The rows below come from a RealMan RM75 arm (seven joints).
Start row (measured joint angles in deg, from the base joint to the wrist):
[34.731, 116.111, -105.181, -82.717, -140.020, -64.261, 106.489]
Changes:
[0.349, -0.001, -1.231, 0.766, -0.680, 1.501, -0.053]
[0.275, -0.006, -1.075, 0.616, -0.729, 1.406, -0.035]
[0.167, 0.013, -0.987, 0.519, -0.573, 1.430, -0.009]
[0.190, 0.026, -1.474, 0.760, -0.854, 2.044, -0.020]
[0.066, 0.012, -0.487, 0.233, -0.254, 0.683, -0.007]
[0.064, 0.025, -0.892, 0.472, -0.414, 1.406, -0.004]
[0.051, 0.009, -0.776, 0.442, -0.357, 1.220, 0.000]
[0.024, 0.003, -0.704, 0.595, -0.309, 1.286, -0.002]
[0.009, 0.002, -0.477, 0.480, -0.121, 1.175, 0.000]
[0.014, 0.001, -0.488, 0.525, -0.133, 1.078, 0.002]
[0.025, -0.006, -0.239, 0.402, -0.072, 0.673, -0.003]
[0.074, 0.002, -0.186, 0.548, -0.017, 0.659, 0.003]
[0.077, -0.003, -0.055, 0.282, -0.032, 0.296, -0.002]
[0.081, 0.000, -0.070, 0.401, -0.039, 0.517, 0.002]
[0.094, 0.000, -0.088, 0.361, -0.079, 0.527, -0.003]
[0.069, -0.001, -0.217, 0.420, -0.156, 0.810, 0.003]
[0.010, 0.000, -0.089, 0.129, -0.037, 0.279, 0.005]
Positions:
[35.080, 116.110, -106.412, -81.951, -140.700, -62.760, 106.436]
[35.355, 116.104, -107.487, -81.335, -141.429, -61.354, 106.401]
[35.522, 116.117, -108.474, -80.816, -142.002, -59.924, 106.392]
[35.712, 116.143, -109.948, -80.056, -142.856, -57.880, 106.372]
[35.778, 116.155, -110.435, -79.823, -143.110, -57.197, 106.365]
[35.842, 116.180, -111.327, -79.351, -143.524, -55.791, 106.361]
[35.893, 116.189, -112.103, -78.909, -143.881, -54.571, 106.361]
[35.917, 116.192, -112.807, -78.314, -144.190, -53.285, 106.359]
[35.926, 116.194, -113.284, -77.834, -144.311, -52.110, 106.359]
[35.940, 116.195, -113.772, -77.309, -144.444, -51.032, 106.361]
[35.965, 116.189, -114.011, -76.907, -144.516, -50.359, 106.358]
[36.039, 116.191, -114.197, -76.359, -144.533, -49.700, 106.361]
[36.116, 116.188, -114.252, -76.077, -144.565, -49.404, 106.359]
[36.197, 116.188, -114.322, -75.676, -144.604, -48.887, 106.361]
[36.291, 116.188, -114.410, -75.315, -144.683, -48.360, 106.358]
[36.360, 116.187, -114.627, -74.895, -144.839, -47.550, 106.361]
[36.370, 116.187, -114.716, -74.766, -144.876, -47.271, 106.366]

